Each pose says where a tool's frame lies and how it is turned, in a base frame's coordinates. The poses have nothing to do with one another.
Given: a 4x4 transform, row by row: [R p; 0 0 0 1], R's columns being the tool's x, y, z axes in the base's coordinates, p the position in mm. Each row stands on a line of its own.
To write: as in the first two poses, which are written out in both.
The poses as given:
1:
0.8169 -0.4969 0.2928 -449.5
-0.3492 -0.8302 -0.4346 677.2
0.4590 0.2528 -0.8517 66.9
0 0 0 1
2:
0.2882 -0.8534 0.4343 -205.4
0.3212 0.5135 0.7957 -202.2
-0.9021 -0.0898 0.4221 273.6
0 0 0 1
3:
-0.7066 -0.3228 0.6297 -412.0
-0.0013 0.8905 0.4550 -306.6
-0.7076 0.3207 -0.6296 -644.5
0 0 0 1
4:
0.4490 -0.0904 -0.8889 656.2
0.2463 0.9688 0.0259 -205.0
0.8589 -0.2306 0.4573 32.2
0 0 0 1
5:
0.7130 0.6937 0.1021 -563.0
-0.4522 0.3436 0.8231 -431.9
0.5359 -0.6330 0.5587 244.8
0 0 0 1
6:
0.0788 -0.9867 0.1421 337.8
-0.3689 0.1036 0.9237 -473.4
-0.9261 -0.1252 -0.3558 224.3
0 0 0 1
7:
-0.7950 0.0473 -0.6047 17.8
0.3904 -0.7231 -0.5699 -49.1
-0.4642 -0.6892 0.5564 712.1
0 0 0 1
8:
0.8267 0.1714 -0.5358 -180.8
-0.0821 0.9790 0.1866 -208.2
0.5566 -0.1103 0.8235 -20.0
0 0 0 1
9:
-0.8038 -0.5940 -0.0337 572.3
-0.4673 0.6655 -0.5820 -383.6
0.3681 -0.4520 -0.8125 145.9
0 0 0 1
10:
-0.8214 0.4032 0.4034 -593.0
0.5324 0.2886 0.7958 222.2
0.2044 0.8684 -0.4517 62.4
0 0 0 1
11:
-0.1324 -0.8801 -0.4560 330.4
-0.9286 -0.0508 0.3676 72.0
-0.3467 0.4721 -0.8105 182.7
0 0 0 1
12:
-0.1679 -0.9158 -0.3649 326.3
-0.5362 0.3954 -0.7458 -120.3
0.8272 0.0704 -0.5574 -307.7
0 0 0 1
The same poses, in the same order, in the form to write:
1:
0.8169 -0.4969 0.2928 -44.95
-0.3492 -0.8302 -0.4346 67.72
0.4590 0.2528 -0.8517 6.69
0 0 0 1

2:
0.2882 -0.8534 0.4343 -20.54
0.3212 0.5135 0.7957 -20.22
-0.9021 -0.0898 0.4221 27.36
0 0 0 1

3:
-0.7066 -0.3228 0.6297 -41.20
-0.0013 0.8905 0.4550 -30.66
-0.7076 0.3207 -0.6296 -64.45
0 0 0 1

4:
0.4490 -0.0904 -0.8889 65.62
0.2463 0.9688 0.0259 -20.50
0.8589 -0.2306 0.4573 3.22
0 0 0 1

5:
0.7130 0.6937 0.1021 -56.30
-0.4522 0.3436 0.8231 -43.19
0.5359 -0.6330 0.5587 24.48
0 0 0 1

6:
0.0788 -0.9867 0.1421 33.78
-0.3689 0.1036 0.9237 -47.34
-0.9261 -0.1252 -0.3558 22.43
0 0 0 1

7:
-0.7950 0.0473 -0.6047 1.78
0.3904 -0.7231 -0.5699 -4.91
-0.4642 -0.6892 0.5564 71.21
0 0 0 1

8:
0.8267 0.1714 -0.5358 -18.08
-0.0821 0.9790 0.1866 -20.82
0.5566 -0.1103 0.8235 -2.00
0 0 0 1

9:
-0.8038 -0.5940 -0.0337 57.23
-0.4673 0.6655 -0.5820 -38.36
0.3681 -0.4520 -0.8125 14.59
0 0 0 1

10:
-0.8214 0.4032 0.4034 -59.30
0.5324 0.2886 0.7958 22.22
0.2044 0.8684 -0.4517 6.24
0 0 0 1

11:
-0.1324 -0.8801 -0.4560 33.04
-0.9286 -0.0508 0.3676 7.20
-0.3467 0.4721 -0.8105 18.27
0 0 0 1

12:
-0.1679 -0.9158 -0.3649 32.63
-0.5362 0.3954 -0.7458 -12.03
0.8272 0.0704 -0.5574 -30.77
0 0 0 1

